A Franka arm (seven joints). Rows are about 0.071 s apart.
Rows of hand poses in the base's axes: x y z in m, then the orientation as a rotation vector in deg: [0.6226 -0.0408 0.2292 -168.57 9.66 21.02]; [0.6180 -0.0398 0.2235 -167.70 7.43 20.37]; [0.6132 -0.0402 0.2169 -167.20 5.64 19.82]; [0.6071 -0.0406 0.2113 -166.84 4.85 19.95]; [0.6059 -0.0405 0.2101 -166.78 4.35 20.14]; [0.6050 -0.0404 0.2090 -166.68 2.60 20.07]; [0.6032 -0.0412 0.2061 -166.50 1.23 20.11]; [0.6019 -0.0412 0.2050 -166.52 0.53 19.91]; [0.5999 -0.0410 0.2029 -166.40 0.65 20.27]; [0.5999 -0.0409 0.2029 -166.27 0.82 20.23]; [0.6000 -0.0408 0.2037 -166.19 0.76 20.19]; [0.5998 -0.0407 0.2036 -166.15 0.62 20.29]
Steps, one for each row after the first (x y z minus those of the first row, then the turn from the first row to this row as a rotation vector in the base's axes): [-0.0046 0.0010 -0.0057 1.19 -0.55 1.29]; [-0.0094 0.0006 -0.0123 1.94 -1.01 2.37]; [-0.0155 0.0002 -0.0179 2.38 -0.96 2.85]; [-0.0167 0.0003 -0.0191 2.48 -0.86 3.19]; [-0.0176 0.0004 -0.0202 2.76 -1.01 4.34]; [-0.0194 -0.0004 -0.0231 3.06 -1.06 5.24]; [-0.0207 -0.0004 -0.0242 3.12 -1.24 5.70]; [-0.0227 -0.0002 -0.0263 3.20 -0.98 5.63]; [-0.0227 -0.0001 -0.0263 3.32 -1.00 5.49]; [-0.0226 0.0000 -0.0255 3.41 -1.02 5.52]; [-0.0228 0.0001 -0.0256 3.45 -0.96 5.62]
